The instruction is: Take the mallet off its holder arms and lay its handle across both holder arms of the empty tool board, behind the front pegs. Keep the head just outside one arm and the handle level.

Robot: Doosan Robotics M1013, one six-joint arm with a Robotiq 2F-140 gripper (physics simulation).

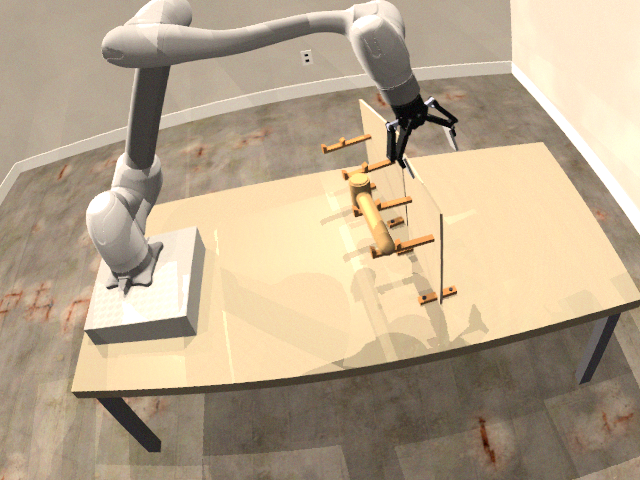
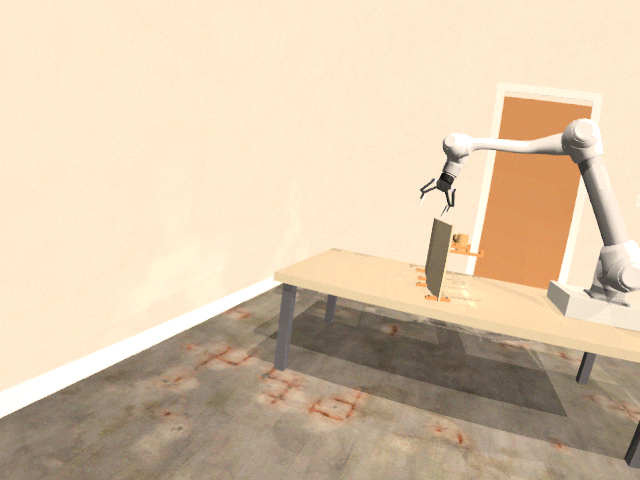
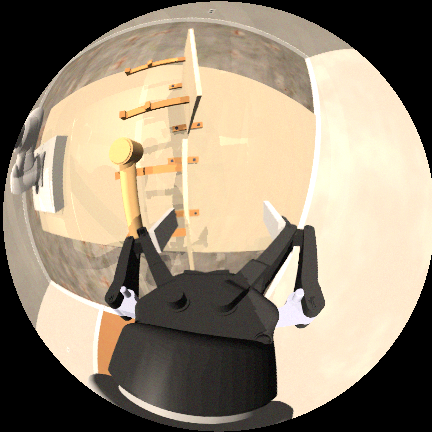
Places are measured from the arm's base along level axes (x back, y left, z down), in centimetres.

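Pixels of known places: gripper, fingertip midpoint: (image 1: 433, 161) (image 2: 430, 211) (image 3: 217, 213); arm's base at its link origin: (image 1: 134, 266) (image 2: 605, 299).
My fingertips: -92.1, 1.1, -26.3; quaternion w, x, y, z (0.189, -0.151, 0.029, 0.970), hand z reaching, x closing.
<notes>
Ahead of a thing's pixels: the offset from my fingertips to its top centre, as dx, dy, dz. "spot": to the spot under its first point. Level surfaces: height alone.
The wooden mallet {+16.8, -4.3, +8.0} (image 1: 373, 217) (image 2: 461, 239) (image 3: 129, 195) lies across the two orange holder arms of the nearer board (image 1: 423, 206) (image 2: 438, 258). Its cylindrical head {spot: +19.6, +3.5, +8.6} (image 1: 359, 186) (image 3: 125, 151) is just outside one arm (image 1: 395, 203) (image 3: 162, 169), on the side towards the empty board. The empty tool board (image 1: 373, 126) (image 3: 192, 70) has two bare arms, a far one {spot: +21.4, +33.5, +13.2} (image 1: 354, 141) (image 3: 162, 63) and a near one (image 1: 379, 166) (image 3: 162, 104), each with a peg. My gripper (image 1: 430, 155) (image 2: 433, 205) (image 3: 217, 213) is wide open and empty, above the top edge of the mallet's board, beside and higher than the mallet.
Both boards stand upright on the wooden table {dz +35.3} (image 1: 279, 242) (image 2: 356, 268) on small orange feet (image 1: 428, 298) (image 2: 437, 298). The arm's base stands on a white block (image 1: 160, 304) (image 3: 59, 172) at the other end. Walls rise beyond the table.
</notes>
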